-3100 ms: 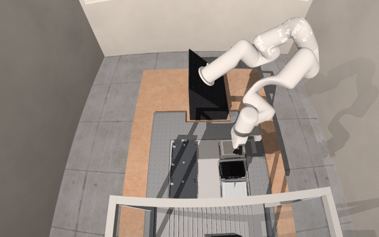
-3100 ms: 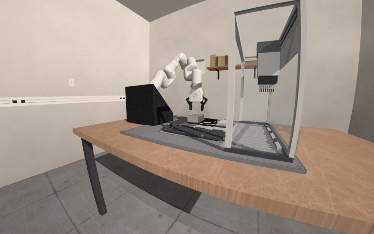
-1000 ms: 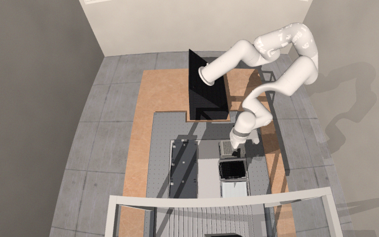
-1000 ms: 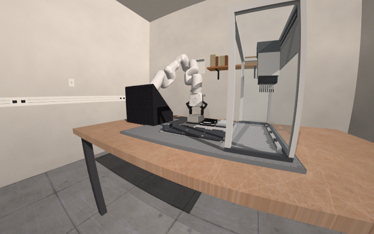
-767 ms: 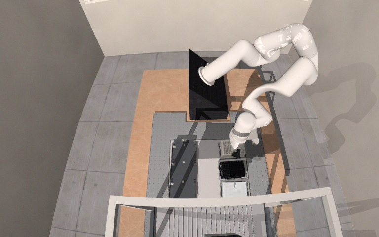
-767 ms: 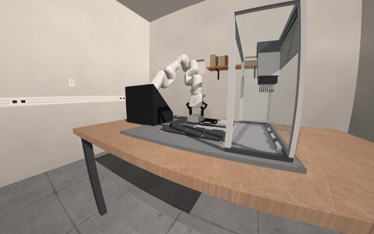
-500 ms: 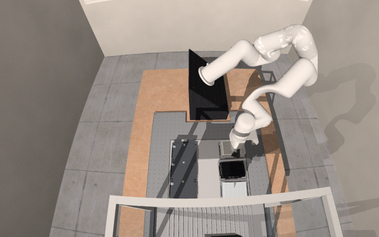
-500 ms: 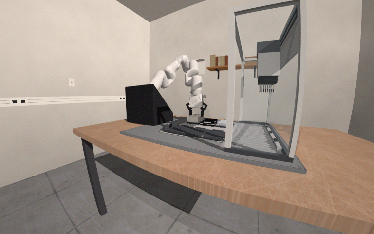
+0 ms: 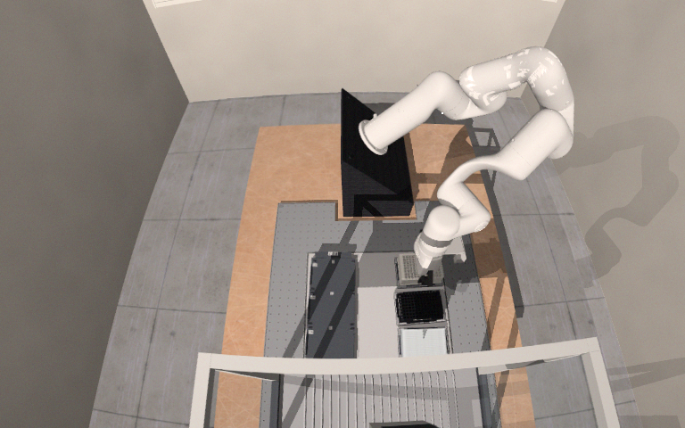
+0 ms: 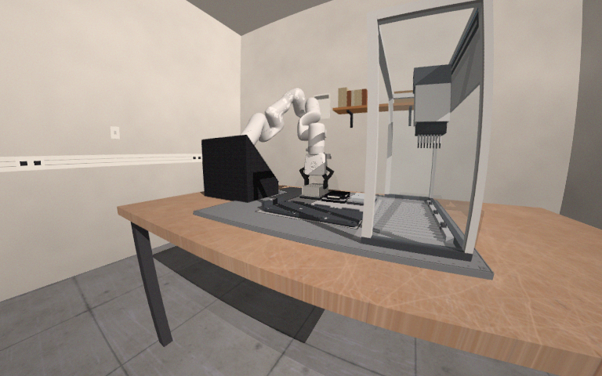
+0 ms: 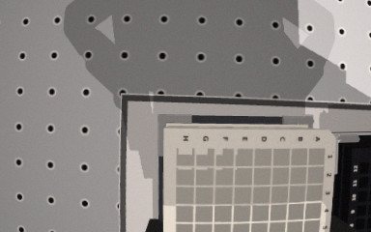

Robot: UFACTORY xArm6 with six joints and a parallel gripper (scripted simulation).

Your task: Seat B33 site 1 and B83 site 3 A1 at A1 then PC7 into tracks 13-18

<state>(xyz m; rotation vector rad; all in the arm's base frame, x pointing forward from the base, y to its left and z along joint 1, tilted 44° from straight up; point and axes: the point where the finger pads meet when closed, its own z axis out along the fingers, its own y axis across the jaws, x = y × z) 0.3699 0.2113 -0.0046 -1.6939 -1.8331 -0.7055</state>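
My gripper is now 4 cm above the nest S1. The rest, counted from my hand: black plate B38: 11 cm ahead, 3 cm below; then plate carrier PC7: 26 cm to the right, 12 cm ahead, 3 cm below; then nest S3: 22 cm ahead, 4 cm below.
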